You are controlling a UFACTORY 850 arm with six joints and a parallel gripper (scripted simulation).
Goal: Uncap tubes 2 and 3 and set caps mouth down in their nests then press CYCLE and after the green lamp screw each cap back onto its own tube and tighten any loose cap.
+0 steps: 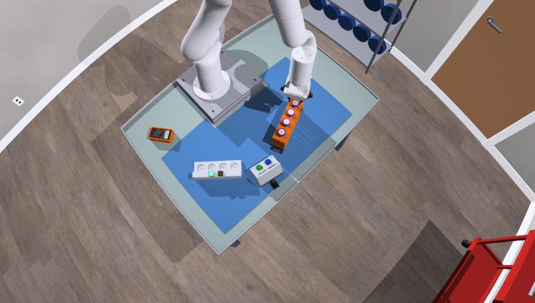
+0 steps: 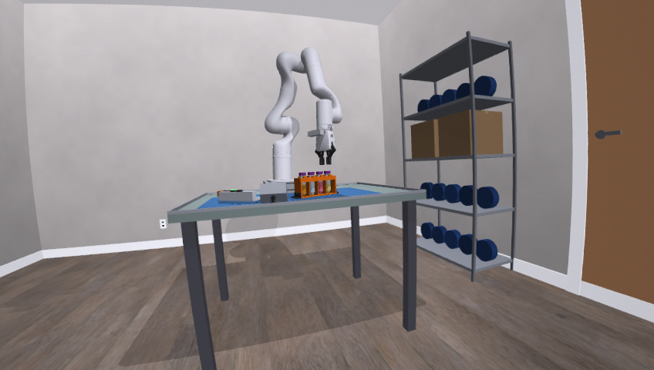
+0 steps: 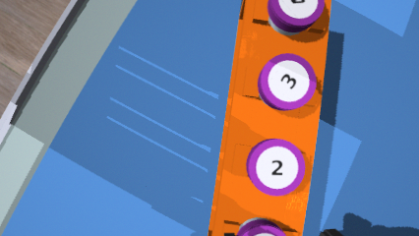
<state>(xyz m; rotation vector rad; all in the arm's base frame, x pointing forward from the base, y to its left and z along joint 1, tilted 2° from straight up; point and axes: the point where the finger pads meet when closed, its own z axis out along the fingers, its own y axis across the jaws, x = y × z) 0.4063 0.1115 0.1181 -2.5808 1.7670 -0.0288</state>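
Now: hand 40 mm short of the green ready key, 310 mm to the left of it and 110 mm above it. From my hand the other things lie so: blue cycle key 50 mm ahead, 270 mm to the right, 110 mm below; then grey key housing 60 mm ahead, 290 mm to the right, 120 mm below.
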